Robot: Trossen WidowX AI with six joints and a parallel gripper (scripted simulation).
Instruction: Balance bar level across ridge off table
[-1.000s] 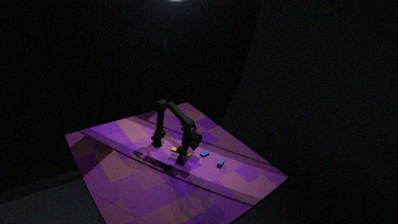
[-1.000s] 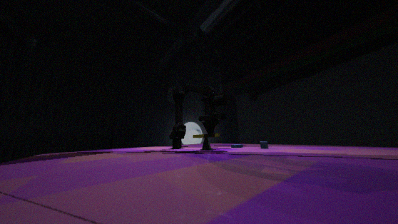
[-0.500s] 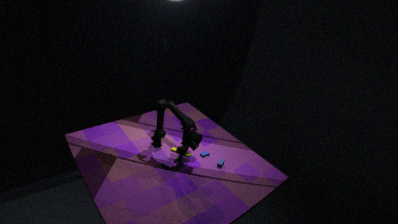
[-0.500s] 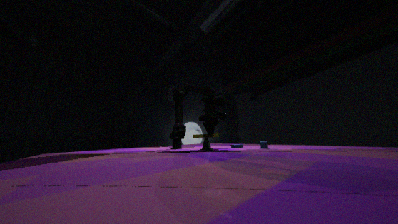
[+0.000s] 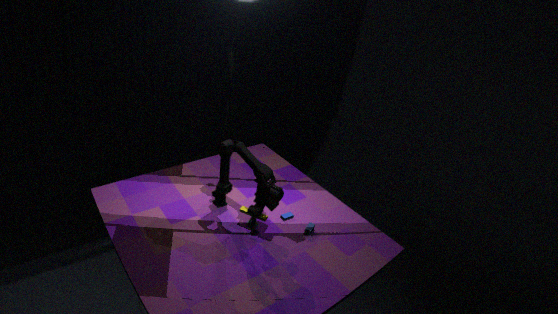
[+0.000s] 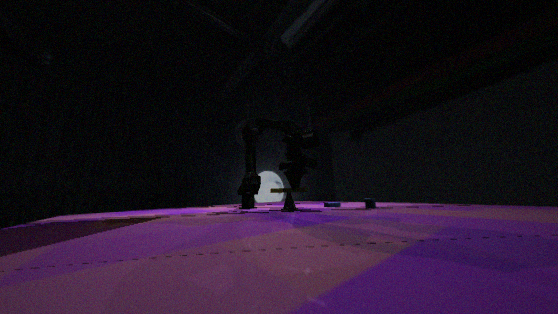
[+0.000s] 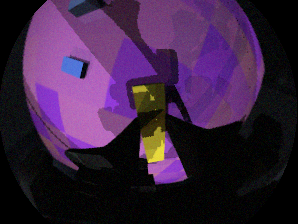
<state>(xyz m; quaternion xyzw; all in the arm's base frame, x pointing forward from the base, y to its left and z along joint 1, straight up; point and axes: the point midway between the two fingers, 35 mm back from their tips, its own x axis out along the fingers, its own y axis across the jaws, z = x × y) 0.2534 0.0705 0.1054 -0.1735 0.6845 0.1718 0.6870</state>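
Now: the yellow bar 20 mm behind my gripper tip and 10 mm to the right of it. The rest, counted from my gripper tip: ridge: 30 mm behind, 10 mm to the right, 40 mm below.
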